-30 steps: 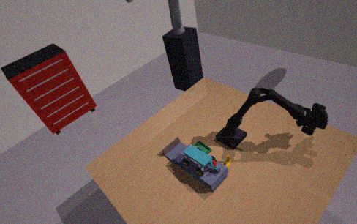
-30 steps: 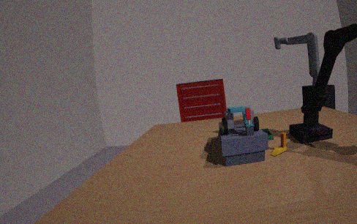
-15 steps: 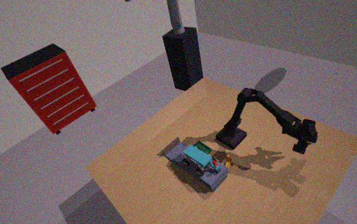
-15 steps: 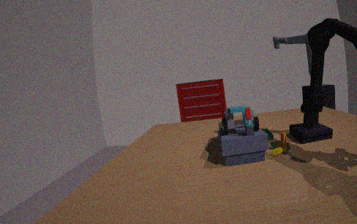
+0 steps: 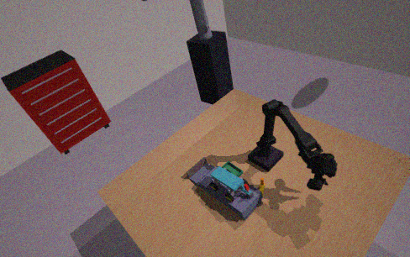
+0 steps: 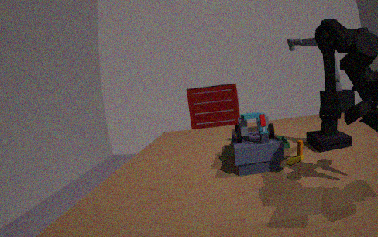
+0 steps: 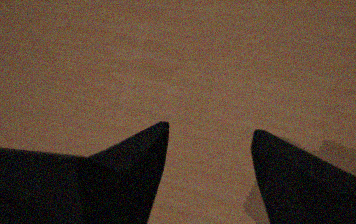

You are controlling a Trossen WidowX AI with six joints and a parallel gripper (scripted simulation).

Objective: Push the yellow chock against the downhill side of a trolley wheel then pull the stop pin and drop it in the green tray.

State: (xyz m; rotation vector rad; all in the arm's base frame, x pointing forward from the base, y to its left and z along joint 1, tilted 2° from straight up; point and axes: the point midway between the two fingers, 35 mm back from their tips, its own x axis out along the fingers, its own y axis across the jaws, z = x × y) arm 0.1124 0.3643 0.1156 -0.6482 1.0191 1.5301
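My gripper tip is now 290 mm to the left of the yellow chock, 120 mm short of it and 110 mm above it. Round my gripper tip: grey ramp: 430 mm to the right, 230 mm ahead, 80 mm below; then teal trolley: 420 mm to the right, 230 mm ahead, 20 mm below; then red-headed stop pin: 310 mm to the right, 230 mm ahead.
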